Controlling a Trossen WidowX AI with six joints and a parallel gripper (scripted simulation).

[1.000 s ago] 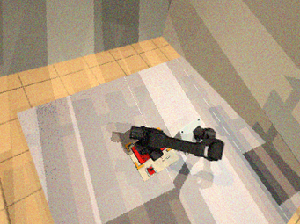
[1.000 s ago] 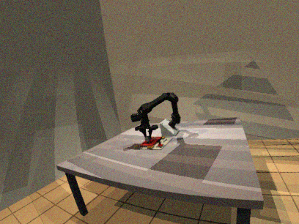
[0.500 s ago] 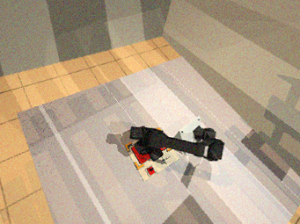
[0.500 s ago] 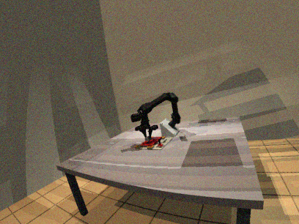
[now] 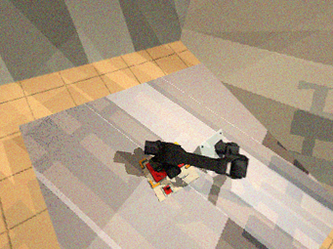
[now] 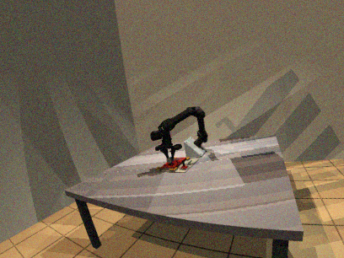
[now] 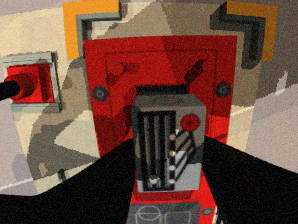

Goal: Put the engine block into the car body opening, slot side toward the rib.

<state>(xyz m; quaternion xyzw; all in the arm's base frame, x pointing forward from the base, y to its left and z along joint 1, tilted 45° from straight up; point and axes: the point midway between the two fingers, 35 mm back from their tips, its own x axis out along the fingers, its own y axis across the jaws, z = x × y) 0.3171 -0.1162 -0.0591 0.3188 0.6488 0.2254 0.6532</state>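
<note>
Right now my gripper tip is 10 mm above the engine block.
</note>
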